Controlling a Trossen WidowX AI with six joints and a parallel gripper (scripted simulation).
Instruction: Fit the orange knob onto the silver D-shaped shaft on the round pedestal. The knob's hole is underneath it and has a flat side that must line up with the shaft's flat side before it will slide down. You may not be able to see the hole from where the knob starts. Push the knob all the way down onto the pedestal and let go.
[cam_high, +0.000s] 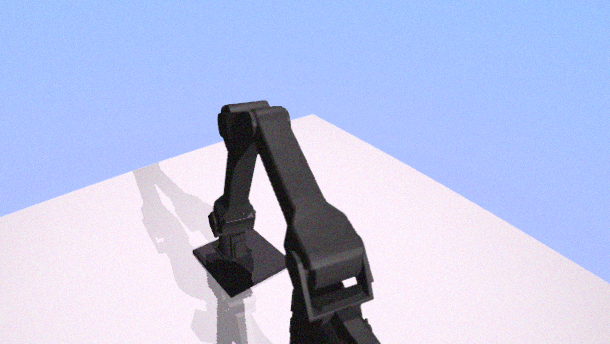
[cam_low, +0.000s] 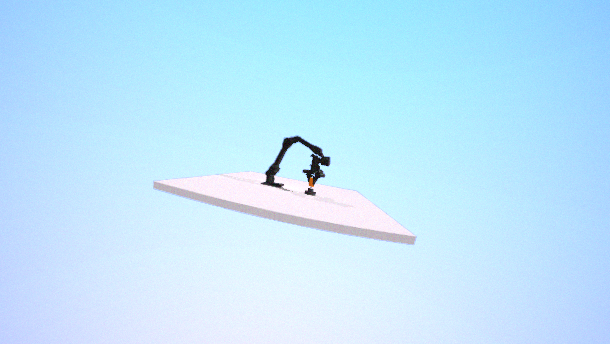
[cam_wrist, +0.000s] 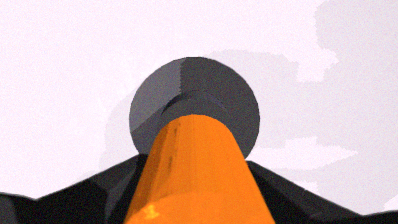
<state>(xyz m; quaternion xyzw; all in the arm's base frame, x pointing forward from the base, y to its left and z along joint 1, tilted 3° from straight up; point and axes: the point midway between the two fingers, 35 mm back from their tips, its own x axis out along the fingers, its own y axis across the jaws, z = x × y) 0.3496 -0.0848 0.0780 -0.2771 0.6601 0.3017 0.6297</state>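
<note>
Right now my gripper tip is 30 mm below the orange knob. Round my gripper tip: dark pedestal: 40 mm below.
</note>
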